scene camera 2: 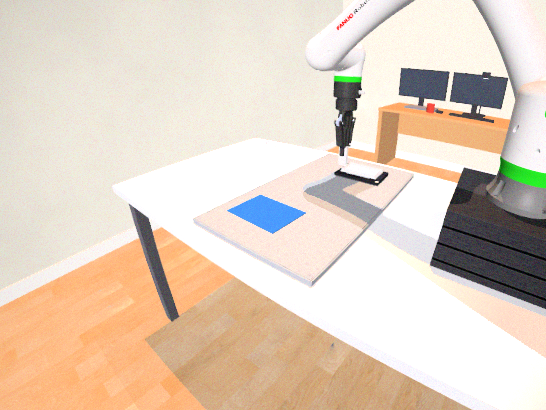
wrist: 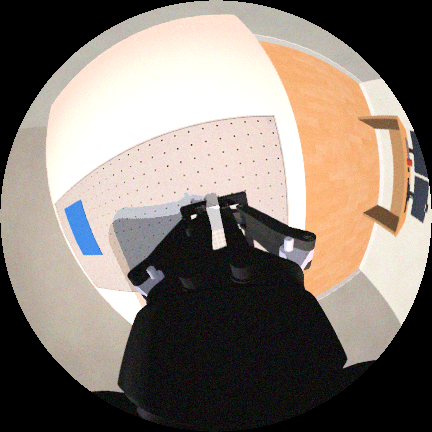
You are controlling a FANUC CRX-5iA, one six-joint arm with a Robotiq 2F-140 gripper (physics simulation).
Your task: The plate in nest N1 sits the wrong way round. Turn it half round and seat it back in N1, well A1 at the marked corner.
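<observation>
The white plate lies in the black nest near the far end of the pegboard panel. In the wrist view the fingers hide most of the plate and nest, and a small patch of wells shows between them. My gripper points down with its fingers together, shut and empty. Its pale tip is by the far left edge of the nest in the scene view; whether it touches cannot be told. Well A1 and the marked corner cannot be made out.
A blue square lies on the pegboard panel, towards its other end. The panel lies on the white table. The arm's black base block stands on the right. A desk with monitors is behind.
</observation>
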